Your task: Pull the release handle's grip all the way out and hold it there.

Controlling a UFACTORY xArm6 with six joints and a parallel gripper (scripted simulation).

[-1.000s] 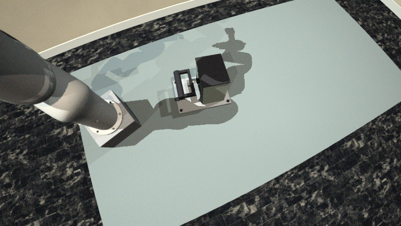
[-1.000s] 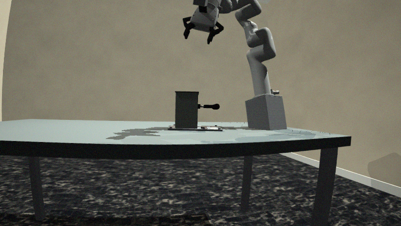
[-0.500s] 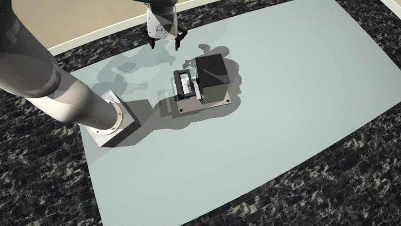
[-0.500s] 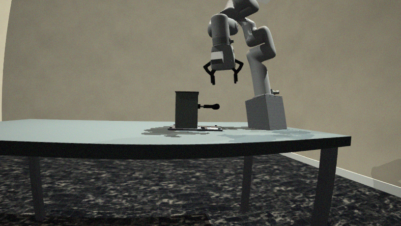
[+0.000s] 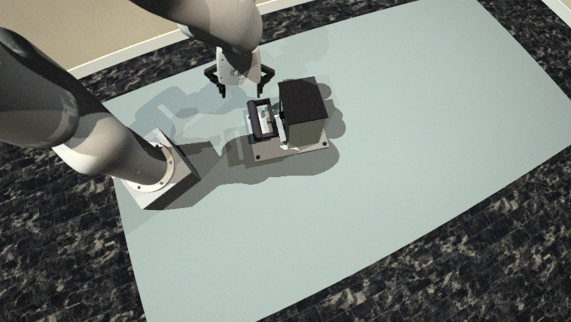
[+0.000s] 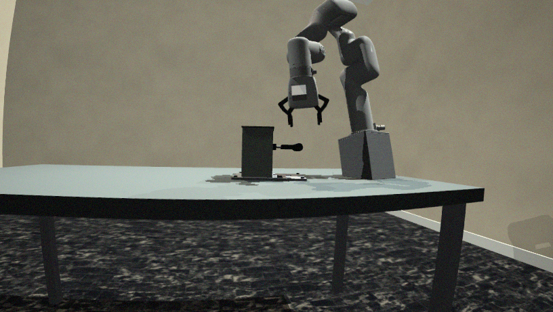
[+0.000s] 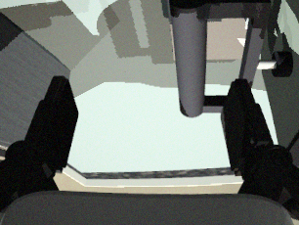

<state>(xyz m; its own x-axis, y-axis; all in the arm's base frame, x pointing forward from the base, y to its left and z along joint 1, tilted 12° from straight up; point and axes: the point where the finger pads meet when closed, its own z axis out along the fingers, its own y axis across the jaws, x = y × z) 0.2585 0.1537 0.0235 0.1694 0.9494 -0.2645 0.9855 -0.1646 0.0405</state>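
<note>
The base plate lies 18 cm below my hand, 12 cm ahead of it and 5 cm to the right of it.
</note>
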